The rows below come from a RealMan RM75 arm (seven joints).
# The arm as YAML. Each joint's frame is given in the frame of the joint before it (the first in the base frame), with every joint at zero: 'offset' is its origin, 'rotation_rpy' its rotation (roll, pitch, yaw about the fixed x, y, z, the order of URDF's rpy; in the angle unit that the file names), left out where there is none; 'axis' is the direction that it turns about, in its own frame. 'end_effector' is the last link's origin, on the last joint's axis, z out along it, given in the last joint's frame.
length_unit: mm
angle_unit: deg
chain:
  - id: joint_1
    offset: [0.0, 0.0, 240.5]
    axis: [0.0, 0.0, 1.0]
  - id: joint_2
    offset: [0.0, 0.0, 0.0]
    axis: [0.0, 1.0, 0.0]
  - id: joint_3
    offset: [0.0, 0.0, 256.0]
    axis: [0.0, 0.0, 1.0]
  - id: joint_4
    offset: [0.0, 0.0, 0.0]
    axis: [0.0, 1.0, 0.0]
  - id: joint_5
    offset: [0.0, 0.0, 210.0]
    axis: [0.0, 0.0, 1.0]
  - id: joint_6
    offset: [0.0, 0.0, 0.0]
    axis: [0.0, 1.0, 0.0]
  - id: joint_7
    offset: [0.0, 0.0, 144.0]
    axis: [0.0, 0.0, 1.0]
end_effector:
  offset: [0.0, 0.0, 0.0]
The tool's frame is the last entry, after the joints.
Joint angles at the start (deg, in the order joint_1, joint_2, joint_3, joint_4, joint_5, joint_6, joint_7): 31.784 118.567 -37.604 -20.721 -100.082 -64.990 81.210
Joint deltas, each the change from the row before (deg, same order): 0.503 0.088 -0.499 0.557 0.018 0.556 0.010; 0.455 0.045 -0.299 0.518 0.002 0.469 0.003; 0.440 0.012 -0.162 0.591 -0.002 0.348 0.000; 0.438 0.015 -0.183 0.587 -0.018 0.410 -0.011; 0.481 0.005 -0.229 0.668 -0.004 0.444 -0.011; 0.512 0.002 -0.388 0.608 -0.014 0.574 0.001; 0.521 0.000 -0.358 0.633 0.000 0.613 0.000; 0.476 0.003 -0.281 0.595 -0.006 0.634 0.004; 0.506 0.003 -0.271 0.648 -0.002 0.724 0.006
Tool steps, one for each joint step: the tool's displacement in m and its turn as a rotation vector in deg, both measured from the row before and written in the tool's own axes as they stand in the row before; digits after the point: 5 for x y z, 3 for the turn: 0.00093 0.00199 0.00387 -0.220 0.558 -0.002; 0.00051 0.00144 0.00314 -0.138 0.409 0.036; 0.00051 0.00140 0.00277 -0.176 0.327 0.142; 0.00062 0.00130 0.00277 -0.124 0.371 0.109; 0.00075 0.00145 0.00299 -0.146 0.430 0.121; 0.00061 0.00135 0.00321 -0.085 0.555 -0.033; 0.00059 0.00126 0.00318 -0.036 0.540 -0.009; 0.00059 0.00095 0.00284 0.057 0.488 0.024; 0.00066 0.00088 0.00296 0.123 0.514 0.048
